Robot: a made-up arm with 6 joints.
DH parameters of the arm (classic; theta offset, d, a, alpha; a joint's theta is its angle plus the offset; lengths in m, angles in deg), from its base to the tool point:
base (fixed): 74.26 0 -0.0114 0
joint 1: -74.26 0.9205 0.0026 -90
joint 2: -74.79 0 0.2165 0
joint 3: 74.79 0.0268 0.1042 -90
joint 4: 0 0.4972 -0.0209 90
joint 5: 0 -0.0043 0.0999 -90
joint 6: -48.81 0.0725 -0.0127 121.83
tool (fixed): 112.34 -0.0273 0 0
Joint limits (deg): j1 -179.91..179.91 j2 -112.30..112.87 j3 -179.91..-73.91 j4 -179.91..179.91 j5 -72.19..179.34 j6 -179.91..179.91
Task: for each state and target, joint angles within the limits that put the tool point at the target. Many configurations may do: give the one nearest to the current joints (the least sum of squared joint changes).
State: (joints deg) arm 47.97 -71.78 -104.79 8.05 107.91 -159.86
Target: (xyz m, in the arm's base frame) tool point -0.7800 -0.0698 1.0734
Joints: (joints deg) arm 10.49 -111.74 -140.78 17.77 95.41 -157.62
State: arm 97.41 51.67 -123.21 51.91 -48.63 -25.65
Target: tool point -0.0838 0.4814 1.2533
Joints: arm 107.70 8.13 -100.11 68.66 -72.19 -29.12
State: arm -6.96 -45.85 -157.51 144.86 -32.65 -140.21
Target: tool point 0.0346 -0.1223 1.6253
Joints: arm -30.44 -22.53 -139.64 130.62 -36.53 -136.81
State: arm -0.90 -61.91 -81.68 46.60 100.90 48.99
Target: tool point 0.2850 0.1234 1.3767
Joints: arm 7.50 -51.99 -73.91 39.14 126.81 50.84
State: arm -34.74 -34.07 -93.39 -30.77 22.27 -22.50
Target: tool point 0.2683 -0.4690 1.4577
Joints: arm -62.15 -23.51 -82.67 -28.20 27.31 -21.12
